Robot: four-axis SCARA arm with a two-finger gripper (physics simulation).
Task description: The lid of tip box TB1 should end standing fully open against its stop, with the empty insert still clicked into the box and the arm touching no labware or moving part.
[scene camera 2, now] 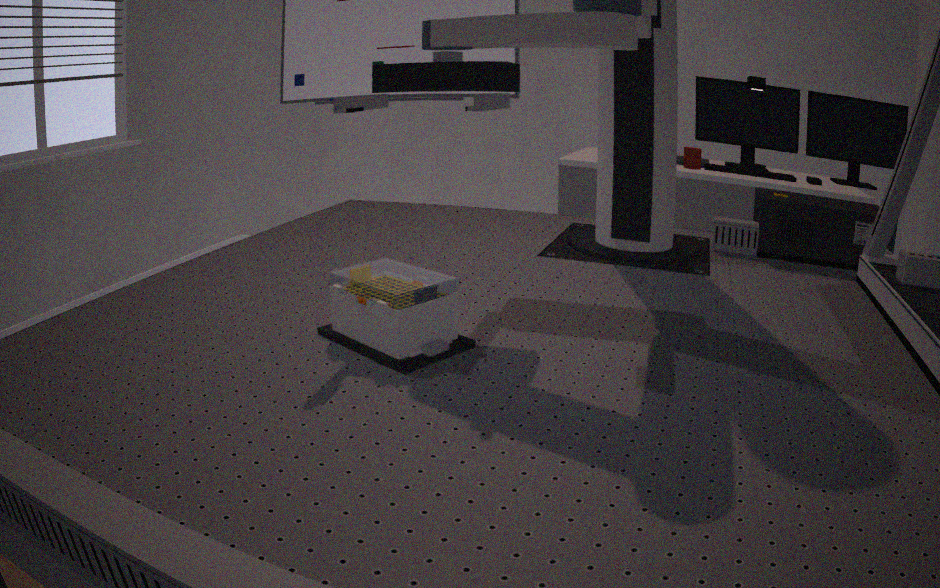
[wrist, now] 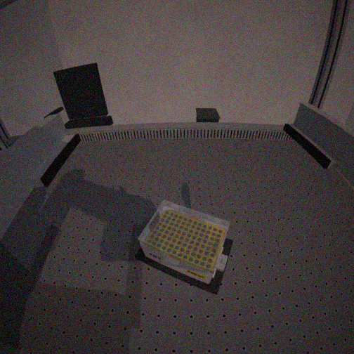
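Seen in the pictures: gripper, fingertip midpoint: (scene camera 2: 403, 102); arm's base, origin of the base link: (scene camera 2: 633, 252).
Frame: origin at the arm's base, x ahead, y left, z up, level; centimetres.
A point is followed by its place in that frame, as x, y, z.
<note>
Tip box TB1 (scene camera 2: 367, 329) @[61.6, -21.1, 4.0] (wrist: 172, 261), a frosted box, sits upright on a dark base plate (scene camera 2: 407, 364) @[64.4, -15.1, 2.1] (wrist: 218, 288). Its clear lid (scene camera 2: 444, 280) @[57.3, -13.9, 9.0] (wrist: 149, 226) appears lowered over the top, not standing up. The yellow insert (scene camera 2: 391, 288) @[56.1, -20.9, 7.0] (wrist: 187, 240) with its grid of round holes shows through the lid and looks level in the box; whether it is clicked in cannot be told. My gripper (scene camera 2: 424, 105) @[54.1, -20.2, 27.9] (wrist: 184, 115) is open and empty, its fingers wide apart, high above the box and touching nothing.
The arm's column (scene camera 2: 632, 138) @[7.7, -0.2, 22.0] stands on a dark plate (scene camera 2: 693, 264) @[8.5, 11.9, 1.3] behind the box, to the right. A desk (scene camera 2: 578, 159) with two monitors (scene camera 2: 747, 114) (scene camera 2: 856, 128) and a red mug (scene camera 2: 692, 158) is at the back right. A slotted strip (wrist: 175, 133) edges the perforated deck in the wrist view.
</note>
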